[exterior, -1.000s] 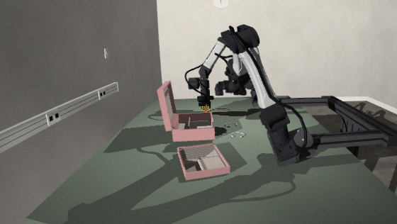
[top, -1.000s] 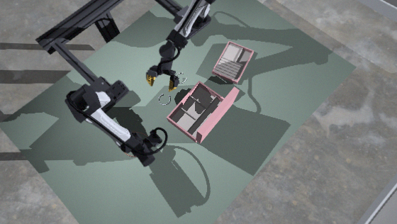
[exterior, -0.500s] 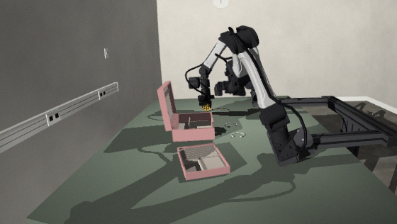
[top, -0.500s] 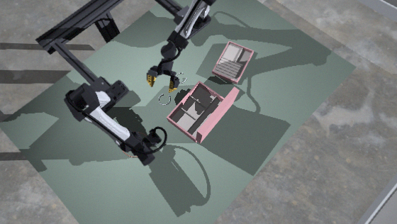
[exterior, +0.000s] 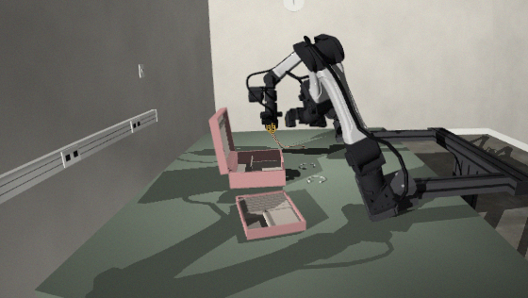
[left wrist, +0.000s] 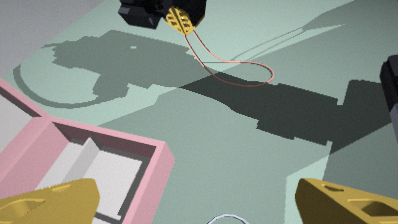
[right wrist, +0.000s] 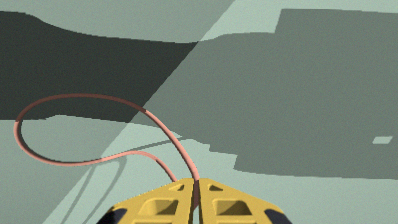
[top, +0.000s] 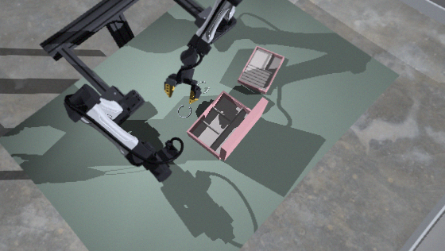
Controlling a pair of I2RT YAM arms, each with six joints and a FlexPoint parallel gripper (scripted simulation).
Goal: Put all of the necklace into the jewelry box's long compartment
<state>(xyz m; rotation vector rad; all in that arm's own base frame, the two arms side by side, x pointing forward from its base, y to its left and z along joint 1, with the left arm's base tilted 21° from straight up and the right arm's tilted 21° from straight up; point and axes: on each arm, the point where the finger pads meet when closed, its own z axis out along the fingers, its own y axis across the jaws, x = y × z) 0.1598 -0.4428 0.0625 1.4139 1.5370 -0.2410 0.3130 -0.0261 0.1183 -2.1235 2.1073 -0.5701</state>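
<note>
The pink jewelry box lies 33 cm to the left of my right hand, 5 cm ahead of it and 3 cm above it. Round my right hand: pink tray 67 cm to the left, 8 cm below, 4 cm behind.
</note>
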